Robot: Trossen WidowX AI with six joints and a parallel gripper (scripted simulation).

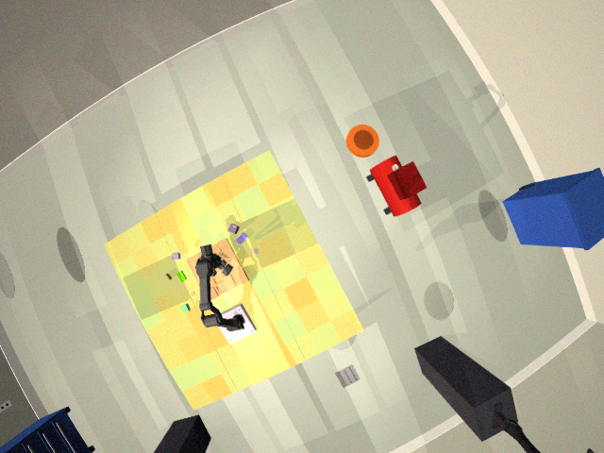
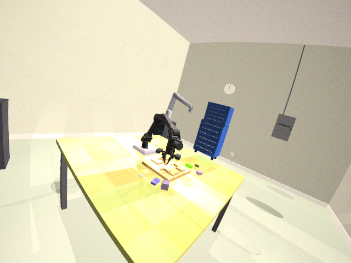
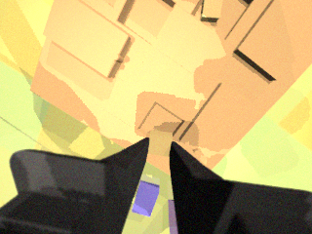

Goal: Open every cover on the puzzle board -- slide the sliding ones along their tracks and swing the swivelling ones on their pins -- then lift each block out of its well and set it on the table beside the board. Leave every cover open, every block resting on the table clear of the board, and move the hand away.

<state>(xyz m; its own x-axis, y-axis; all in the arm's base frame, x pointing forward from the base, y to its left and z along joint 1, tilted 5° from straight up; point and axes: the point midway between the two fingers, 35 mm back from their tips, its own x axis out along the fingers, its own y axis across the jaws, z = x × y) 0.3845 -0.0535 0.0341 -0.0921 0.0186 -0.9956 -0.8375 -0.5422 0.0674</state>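
My gripper tip is now 100 mm to the right of the tan puzzle board, 60 mm past it and 60 mm above it. Also, from my gripper tip: lilac block 300 mm to the left, 130 mm ahead, 70 mm below; brown block 400 mm to the left, 70 mm below, 20 mm ahead.
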